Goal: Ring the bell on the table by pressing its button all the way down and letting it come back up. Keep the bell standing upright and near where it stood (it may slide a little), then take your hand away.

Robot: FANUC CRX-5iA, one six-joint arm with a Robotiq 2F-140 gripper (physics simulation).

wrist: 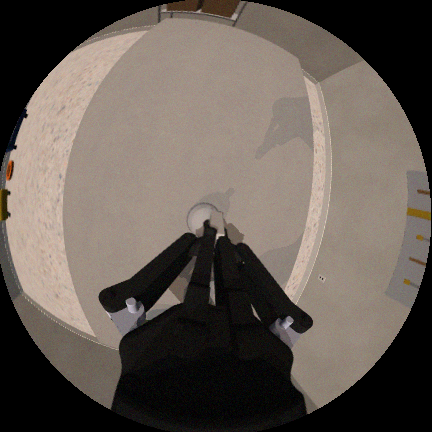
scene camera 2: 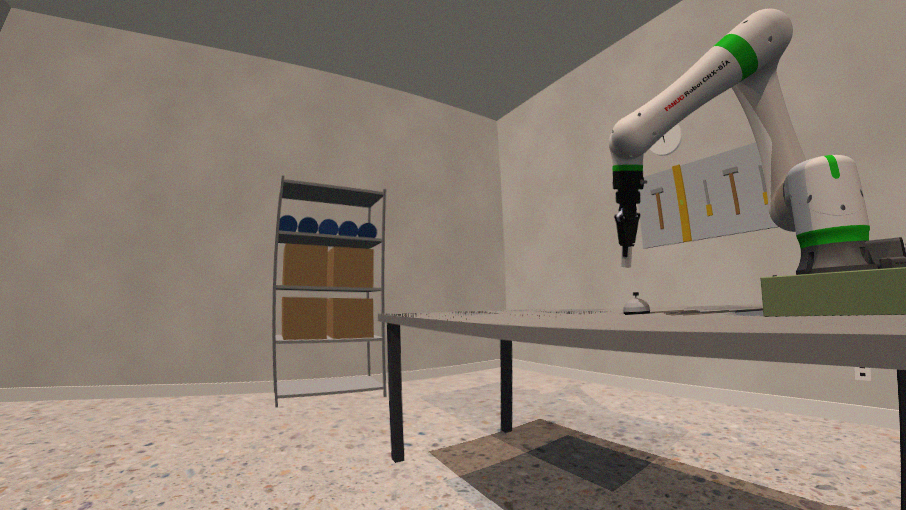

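Where they show: gripper, fingertip midpoint: (wrist: 214,219) (scene camera 2: 626,266); arm's base, origin of the base link: (scene camera 2: 836,274).
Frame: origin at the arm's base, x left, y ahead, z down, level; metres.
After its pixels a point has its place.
Observation:
A small bell (scene camera 2: 635,306) @(x -0.034, y 0.493, z 0.051 m) (wrist: 198,215) @(x -0.053, y 0.519, z 0.034 m) with a pale dome and a dark button on top stands upright on the table (scene camera 2: 570,326) @(x 0.342, y 0.476, z 0.075 m) (wrist: 175,125) @(x 0.028, y 0.739, z 0.075 m). My gripper (scene camera 2: 626,262) @(x -0.061, y 0.529, z -0.072 m) (wrist: 214,219) @(x -0.061, y 0.529, z -0.072 m) is shut and empty, pointing straight down. In the scene view its fingertips hang above the bell, a little to the left of its button, with a clear gap between them. In the wrist view the fingers hide the right part of the bell and its button.
The arm's base stands on a green block (scene camera 2: 830,294) @(x 0.139, y 0.024, z 0.037 m) at the table's right. A shelf unit (scene camera 2: 277,297) with boxes and blue round things stands by the wall, apart from the table. A tool board (scene camera 2: 722,215) (wrist: 400,285) hangs on the wall behind the arm.

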